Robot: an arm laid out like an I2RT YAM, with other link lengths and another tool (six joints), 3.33 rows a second.
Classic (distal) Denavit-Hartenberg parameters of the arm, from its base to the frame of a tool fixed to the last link. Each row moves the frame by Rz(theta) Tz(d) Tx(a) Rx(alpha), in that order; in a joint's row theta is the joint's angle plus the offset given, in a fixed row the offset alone. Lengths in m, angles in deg.
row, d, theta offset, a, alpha
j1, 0.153, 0, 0.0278, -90
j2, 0, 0, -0.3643, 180
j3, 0, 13.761, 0.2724, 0
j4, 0.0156, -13.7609, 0.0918, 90
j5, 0.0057, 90, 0, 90
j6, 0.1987, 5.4, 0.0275, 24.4
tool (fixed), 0.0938, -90, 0, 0
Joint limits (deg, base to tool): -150..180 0..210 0..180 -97..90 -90..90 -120..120
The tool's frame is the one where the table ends.
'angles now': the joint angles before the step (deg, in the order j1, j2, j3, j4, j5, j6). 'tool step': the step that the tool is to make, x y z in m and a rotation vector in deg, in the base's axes. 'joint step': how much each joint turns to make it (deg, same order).
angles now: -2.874 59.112 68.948 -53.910 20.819 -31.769
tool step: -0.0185 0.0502 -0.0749 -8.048 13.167 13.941
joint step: 8.639 -1.050 -7.378 -3.372 2.285 -9.784
